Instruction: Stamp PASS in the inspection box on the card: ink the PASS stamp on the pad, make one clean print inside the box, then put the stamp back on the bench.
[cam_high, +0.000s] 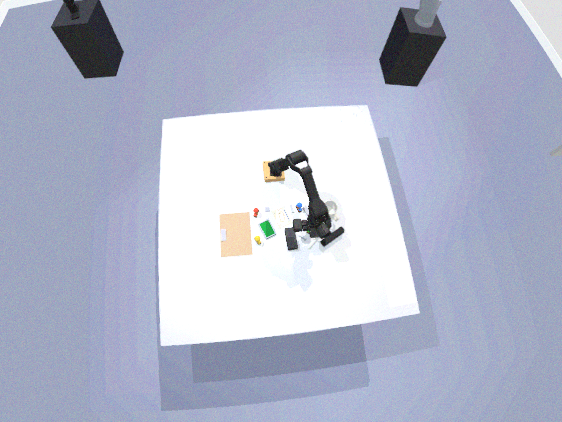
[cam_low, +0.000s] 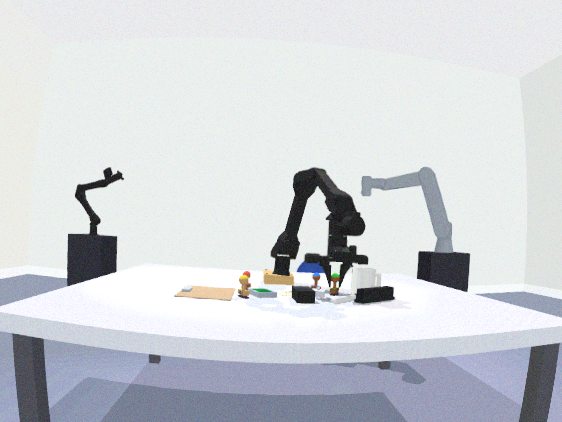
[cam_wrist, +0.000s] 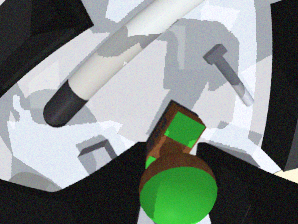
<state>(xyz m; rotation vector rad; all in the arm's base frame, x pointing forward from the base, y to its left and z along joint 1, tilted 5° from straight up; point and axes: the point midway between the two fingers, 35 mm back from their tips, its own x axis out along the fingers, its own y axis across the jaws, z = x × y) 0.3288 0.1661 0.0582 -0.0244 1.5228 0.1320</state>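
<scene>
The green ink pad is 1 cm behind my gripper tip, 22 cm to the right of it and 3 cm below it. Also, from my gripper tip: black block: 5 cm ahead, 10 cm to the right, 2 cm below; then white-and-grey cylinder: 3 cm ahead, 5 cm to the left, 2 cm below; then green-knobbed PASS stamp: right at my gripper tip.
</scene>
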